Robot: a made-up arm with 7 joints. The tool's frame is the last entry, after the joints. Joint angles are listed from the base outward. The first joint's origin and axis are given. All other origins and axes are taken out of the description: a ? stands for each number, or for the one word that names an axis. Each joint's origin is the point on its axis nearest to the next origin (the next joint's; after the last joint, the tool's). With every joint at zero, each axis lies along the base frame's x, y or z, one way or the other. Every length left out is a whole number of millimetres.
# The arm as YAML. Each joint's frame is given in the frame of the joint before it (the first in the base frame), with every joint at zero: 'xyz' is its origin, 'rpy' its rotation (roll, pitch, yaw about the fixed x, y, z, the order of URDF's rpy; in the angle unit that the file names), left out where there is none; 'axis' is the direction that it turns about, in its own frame. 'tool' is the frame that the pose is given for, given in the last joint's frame.
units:
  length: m
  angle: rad
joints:
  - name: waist
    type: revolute
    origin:
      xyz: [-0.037, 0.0, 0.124]
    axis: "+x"
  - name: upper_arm
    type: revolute
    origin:
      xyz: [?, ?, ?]
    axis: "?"
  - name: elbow
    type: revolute
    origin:
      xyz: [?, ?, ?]
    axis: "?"
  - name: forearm
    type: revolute
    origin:
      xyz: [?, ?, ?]
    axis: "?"
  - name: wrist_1
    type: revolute
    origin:
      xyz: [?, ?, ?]
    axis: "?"
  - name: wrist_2
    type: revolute
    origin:
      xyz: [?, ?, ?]
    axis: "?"
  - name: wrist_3
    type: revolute
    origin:
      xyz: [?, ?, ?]
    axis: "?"
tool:
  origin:
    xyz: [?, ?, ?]
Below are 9 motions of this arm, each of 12 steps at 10 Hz.
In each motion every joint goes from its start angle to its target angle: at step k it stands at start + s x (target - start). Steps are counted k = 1, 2, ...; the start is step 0. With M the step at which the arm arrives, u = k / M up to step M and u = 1 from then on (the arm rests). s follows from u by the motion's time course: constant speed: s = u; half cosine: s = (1 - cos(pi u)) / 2; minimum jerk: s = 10 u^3 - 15 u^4 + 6 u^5.
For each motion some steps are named. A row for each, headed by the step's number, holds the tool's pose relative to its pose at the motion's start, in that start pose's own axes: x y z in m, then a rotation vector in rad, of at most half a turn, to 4 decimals.
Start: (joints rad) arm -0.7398 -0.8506 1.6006 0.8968 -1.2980 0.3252 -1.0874
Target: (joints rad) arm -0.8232 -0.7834 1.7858 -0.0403 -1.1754 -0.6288 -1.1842
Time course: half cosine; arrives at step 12
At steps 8, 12:
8: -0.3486 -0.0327 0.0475 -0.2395 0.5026 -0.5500
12: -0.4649 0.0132 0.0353 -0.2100 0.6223 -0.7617

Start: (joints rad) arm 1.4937 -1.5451 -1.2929 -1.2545 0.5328 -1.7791 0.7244
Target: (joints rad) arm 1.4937 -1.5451 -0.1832 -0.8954 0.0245 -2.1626 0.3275
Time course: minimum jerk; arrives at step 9
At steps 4, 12:
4: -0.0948 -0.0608 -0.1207 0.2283 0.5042 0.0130
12: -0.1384 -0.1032 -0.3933 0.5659 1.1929 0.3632

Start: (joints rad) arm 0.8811 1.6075 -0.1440 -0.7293 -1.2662 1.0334 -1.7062
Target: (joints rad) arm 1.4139 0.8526 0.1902 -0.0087 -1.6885 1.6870 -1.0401
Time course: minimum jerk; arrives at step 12
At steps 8, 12:
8: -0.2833 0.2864 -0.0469 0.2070 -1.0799 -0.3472
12: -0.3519 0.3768 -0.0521 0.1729 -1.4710 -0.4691

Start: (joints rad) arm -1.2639 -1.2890 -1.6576 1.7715 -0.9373 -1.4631 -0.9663
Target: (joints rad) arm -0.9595 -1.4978 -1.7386 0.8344 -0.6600 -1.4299 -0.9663
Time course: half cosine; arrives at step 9
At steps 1, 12:
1: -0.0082 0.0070 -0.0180 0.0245 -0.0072 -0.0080
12: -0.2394 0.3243 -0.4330 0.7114 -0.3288 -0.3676

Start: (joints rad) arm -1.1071 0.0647 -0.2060 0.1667 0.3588 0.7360 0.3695
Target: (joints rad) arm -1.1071 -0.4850 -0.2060 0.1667 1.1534 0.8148 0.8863
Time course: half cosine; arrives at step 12
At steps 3, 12:
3: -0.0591 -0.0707 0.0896 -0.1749 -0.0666 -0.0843
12: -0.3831 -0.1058 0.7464 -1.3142 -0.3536 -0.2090

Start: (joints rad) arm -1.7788 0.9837 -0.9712 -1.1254 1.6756 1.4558 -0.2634
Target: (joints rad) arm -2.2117 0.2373 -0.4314 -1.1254 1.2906 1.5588 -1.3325
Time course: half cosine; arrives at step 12
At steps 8, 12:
8: 0.1470 0.1279 0.1903 -0.3372 0.5635 0.4363
12: 0.2037 0.2059 0.2978 -0.4881 0.6953 0.5032

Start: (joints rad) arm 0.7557 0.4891 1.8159 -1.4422 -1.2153 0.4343 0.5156
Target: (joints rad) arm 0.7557 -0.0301 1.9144 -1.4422 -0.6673 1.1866 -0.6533
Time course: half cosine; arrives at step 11
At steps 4, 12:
4: 0.0856 -0.0587 0.0734 -0.2149 0.0209 -0.0260
12: 0.2185 -0.0888 0.4000 -0.6375 -0.0299 -0.2386

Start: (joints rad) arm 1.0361 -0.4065 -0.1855 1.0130 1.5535 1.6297 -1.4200
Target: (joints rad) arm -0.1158 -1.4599 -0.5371 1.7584 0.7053 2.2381 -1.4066
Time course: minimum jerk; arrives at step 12
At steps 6, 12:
6: -0.4682 -0.4231 -0.0892 -0.1891 0.0353 -0.3318
12: -1.0838 -0.4293 -0.6051 0.1469 0.2595 -0.5549

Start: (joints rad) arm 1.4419 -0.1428 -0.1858 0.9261 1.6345 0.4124 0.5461
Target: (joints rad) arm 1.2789 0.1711 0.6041 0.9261 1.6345 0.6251 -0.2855
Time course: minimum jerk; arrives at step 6
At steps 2, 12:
2: 0.0014 0.0953 -0.0312 0.1182 0.1573 0.0838
12: -0.0389 0.4731 -0.0320 0.3593 0.7135 0.6022

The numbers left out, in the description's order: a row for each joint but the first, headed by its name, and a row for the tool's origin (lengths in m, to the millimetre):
upper_arm: xyz 0.0 0.015 0.432, axis +z
elbow: xyz 0.035 0.101 0.0, axis +x
forearm: xyz 0.0 -0.457 0.027, axis +y
wrist_1: xyz 0.085 0.0 0.168, axis -z
wrist_2: xyz 0.058 -0.432 0.0, axis -y
wrist_3: xyz 0.023 0.0 -0.387, axis -y
tool: xyz -0.067 0.0 -0.013

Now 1 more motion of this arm.
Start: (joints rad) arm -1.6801 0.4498 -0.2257 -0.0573 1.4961 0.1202 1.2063
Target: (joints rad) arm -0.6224 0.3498 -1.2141 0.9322 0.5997 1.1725 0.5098
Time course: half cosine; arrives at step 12
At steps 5, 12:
5: 0.1882 -0.1049 -0.3534 0.1885 -0.0724 0.2619
12: 0.1029 -0.1322 -0.7886 0.5076 0.1600 0.6059

